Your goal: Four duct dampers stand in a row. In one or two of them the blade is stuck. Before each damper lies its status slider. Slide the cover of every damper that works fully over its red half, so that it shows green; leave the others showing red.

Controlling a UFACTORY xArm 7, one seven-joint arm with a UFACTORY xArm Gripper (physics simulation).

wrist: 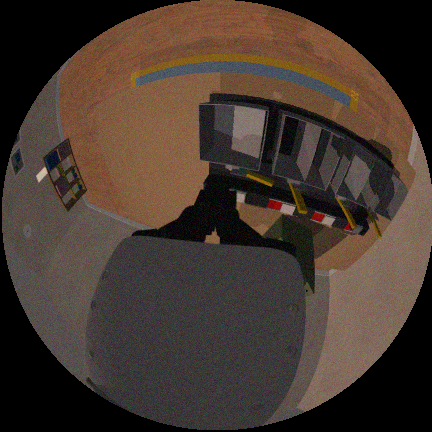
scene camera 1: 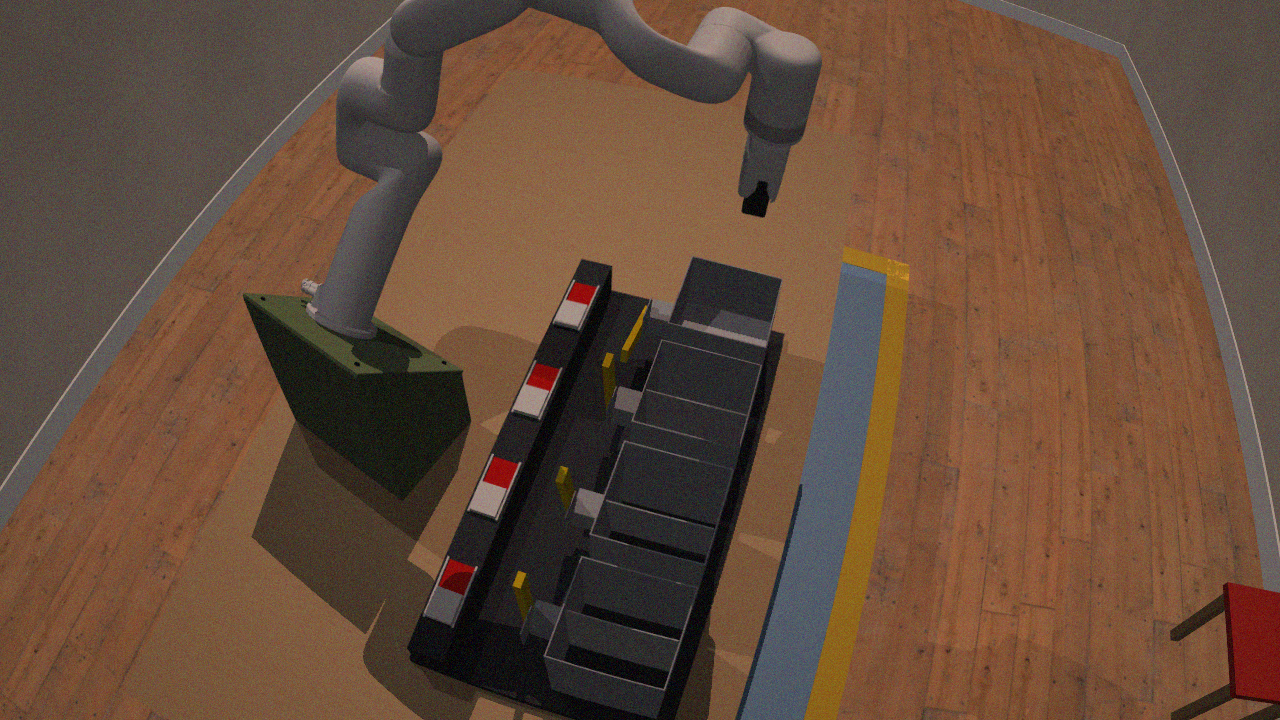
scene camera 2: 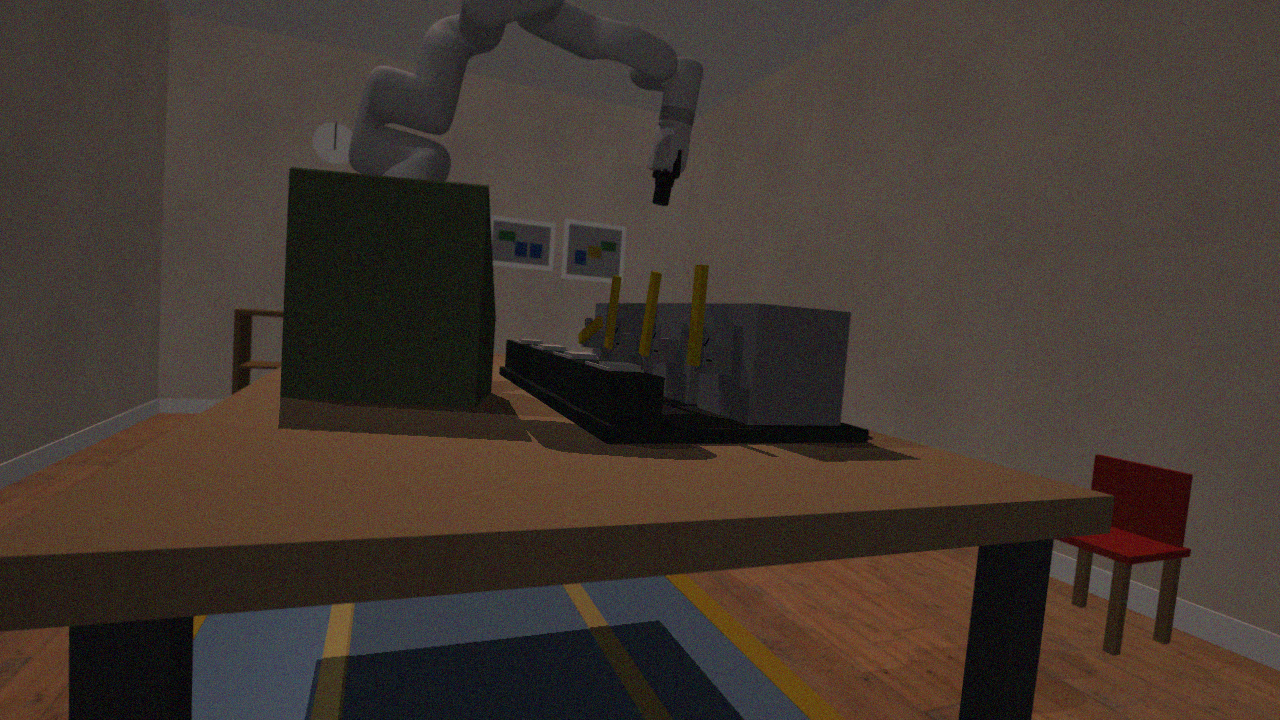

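Where they show: gripper, fingertip midpoint: (wrist: 220,189) (scene camera 1: 753,211) (scene camera 2: 660,204); arm's base, origin of the base link: (scene camera 1: 340,322) (scene camera 2: 383,253).
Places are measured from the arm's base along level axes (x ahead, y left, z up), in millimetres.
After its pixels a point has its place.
Note:
Four grey open-topped ducts (scene camera 1: 729,286) {x 530, y 342, z -90 mm} (scene camera 1: 702,368) {x 530, y 157, z -83 mm} (scene camera 1: 671,479) {x 537, y -28, z -107 mm} (scene camera 1: 631,595) {x 536, y -213, z -124 mm} stand in a row on a black base. The farthest one's yellow lever (scene camera 1: 634,334) {x 414, y 192, z -88 mm} (scene camera 2: 589,331) {x 407, y 197, z -107 mm} (wrist: 260,179) {x 415, y 179, z -85 mm} is strongly tilted; the other levers (scene camera 1: 608,380) {x 417, y 56, z -34 mm} (scene camera 1: 564,488) {x 420, y -135, z -22 mm} (scene camera 1: 522,593) {x 423, y -299, z -15 mm} stand near upright. Blade positions are hard to tell. All four sliders show red, with white covers (scene camera 1: 570,313) {x 292, y 239, z -134 mm} (scene camera 1: 533,401) {x 299, y 54, z -134 mm} (scene camera 1: 488,499) {x 298, y -131, z -134 mm} (scene camera 1: 444,605) {x 300, y -315, z -135 mm} over their near halves. My gripper (scene camera 1: 754,213) {x 558, y 226, z 183 mm} (scene camera 2: 660,202) {x 558, y 226, z 183 mm} is shut and empty, high above and beyond the farthest duct. In the wrist view its fingers hide part of the farthest slider.
The dark green arm pedestal (scene camera 1: 375,429) {x 139, y -143, z -21 mm} (scene camera 2: 384,286) {x 6, y -109, z -55 mm} stands on the robot's side of the slider rail. The wooden table (scene camera 2: 537,501) {x 134, y -612, z -223 mm} carries the base. A blue floor strip (scene camera 1: 827,447) with yellow edging and a red chair (scene camera 1: 1257,640) (scene camera 2: 1141,505) are beyond the table.

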